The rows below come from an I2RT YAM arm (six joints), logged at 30 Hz.
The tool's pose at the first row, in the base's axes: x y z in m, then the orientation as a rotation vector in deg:
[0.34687 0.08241 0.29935 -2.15 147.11 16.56]
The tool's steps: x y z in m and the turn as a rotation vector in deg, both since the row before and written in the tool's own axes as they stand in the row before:
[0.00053 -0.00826 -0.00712 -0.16 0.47 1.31]
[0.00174 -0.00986 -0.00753 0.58 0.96 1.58]
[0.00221 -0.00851 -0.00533 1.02 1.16 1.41]
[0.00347 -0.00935 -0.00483 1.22 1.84 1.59]
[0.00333 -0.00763 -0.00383 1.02 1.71 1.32]
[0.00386 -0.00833 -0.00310 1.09 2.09 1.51]
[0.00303 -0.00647 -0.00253 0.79 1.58 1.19]
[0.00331 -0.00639 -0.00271 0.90 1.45 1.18]
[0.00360 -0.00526 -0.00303 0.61 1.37 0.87]
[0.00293 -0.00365 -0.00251 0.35 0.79 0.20]
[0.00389 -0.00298 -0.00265 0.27 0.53 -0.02]
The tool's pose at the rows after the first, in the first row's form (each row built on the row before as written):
[0.34341 0.07284 0.30331 -0.60 147.66 17.29]
[0.33871 0.06169 0.30656 1.51 148.81 17.19]
[0.33446 0.05245 0.30809 3.55 150.19 16.47]
[0.32917 0.04273 0.30856 5.83 152.26 15.60]
[0.32427 0.03499 0.30884 7.74 154.13 14.87]
[0.31901 0.02687 0.30832 9.93 156.37 14.14]
[0.31468 0.02065 0.30822 11.67 158.03 13.63]
[0.30992 0.01461 0.30836 13.46 159.57 12.93]
[0.30483 0.00978 0.30908 14.77 160.98 12.54]
[0.30073 0.00651 0.30994 15.10 161.81 12.24]
[0.29580 0.00408 0.31085 15.11 162.38 11.96]

